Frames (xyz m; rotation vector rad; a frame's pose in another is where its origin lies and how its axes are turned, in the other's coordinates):
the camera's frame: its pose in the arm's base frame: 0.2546 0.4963 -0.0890 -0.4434 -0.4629 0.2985
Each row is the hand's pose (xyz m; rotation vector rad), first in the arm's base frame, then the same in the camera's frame.
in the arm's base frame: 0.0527 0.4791 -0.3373 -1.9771 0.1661 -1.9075
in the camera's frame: -0.2688 0.1383 -0.1066 -2.1130 0.9672 -1.3639
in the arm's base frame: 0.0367 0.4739 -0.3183 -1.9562 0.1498 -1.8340
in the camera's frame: -0.2775 0.1276 -0.0853 -2.0607 0.9506 -1.3147
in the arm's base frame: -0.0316 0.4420 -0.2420 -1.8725 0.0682 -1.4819
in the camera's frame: -0.3202 0.0759 -0.0015 -1.8383 0.8551 -1.0662
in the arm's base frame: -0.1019 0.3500 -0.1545 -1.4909 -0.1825 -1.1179
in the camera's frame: -0.3829 -0.0326 0.0717 -1.3517 0.5897 -0.9328
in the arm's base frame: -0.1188 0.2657 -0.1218 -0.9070 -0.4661 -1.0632
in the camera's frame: -0.4169 -0.1178 0.0775 -0.8009 0.2920 -1.1214
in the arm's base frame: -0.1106 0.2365 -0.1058 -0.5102 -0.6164 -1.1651
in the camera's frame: -0.4150 -0.1520 0.0764 -0.4752 0.1249 -1.3584
